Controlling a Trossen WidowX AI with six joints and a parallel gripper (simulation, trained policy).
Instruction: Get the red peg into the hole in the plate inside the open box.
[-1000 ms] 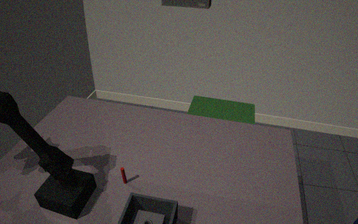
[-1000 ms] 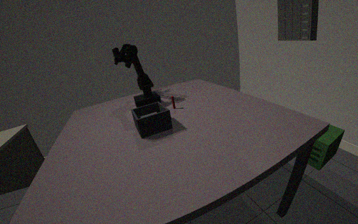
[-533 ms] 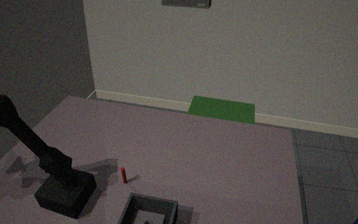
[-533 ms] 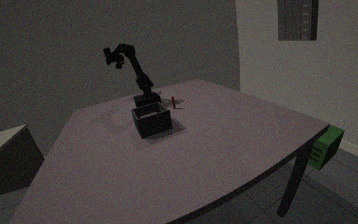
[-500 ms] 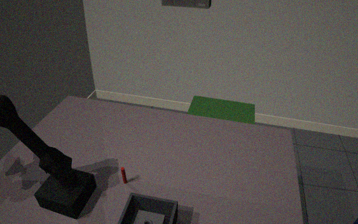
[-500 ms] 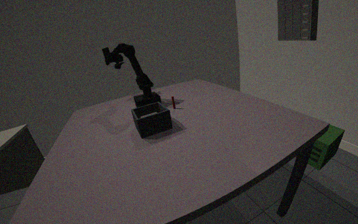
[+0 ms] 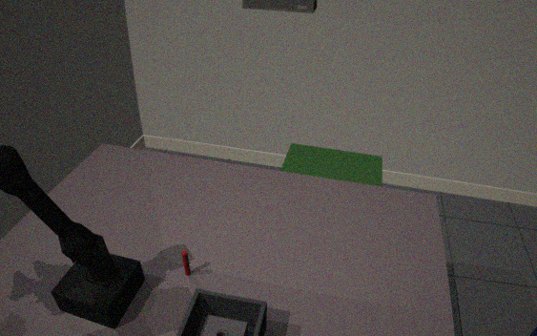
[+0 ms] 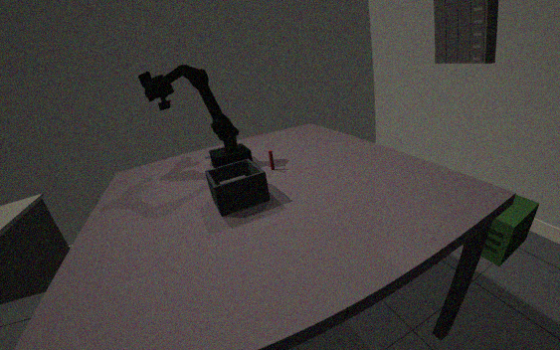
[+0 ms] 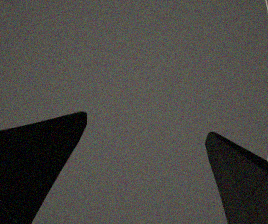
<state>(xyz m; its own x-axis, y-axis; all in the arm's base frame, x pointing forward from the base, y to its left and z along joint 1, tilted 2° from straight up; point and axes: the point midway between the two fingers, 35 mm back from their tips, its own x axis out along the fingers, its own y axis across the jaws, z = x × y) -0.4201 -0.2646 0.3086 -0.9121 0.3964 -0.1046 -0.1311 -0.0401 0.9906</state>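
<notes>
My gripper tip is now 620 mm short of the red peg, 370 mm to the right of it and 330 mm above it. From my gripper tip the other things lie so: dark box 790 mm ahead, 350 mm below, 190 mm to the left.
</notes>
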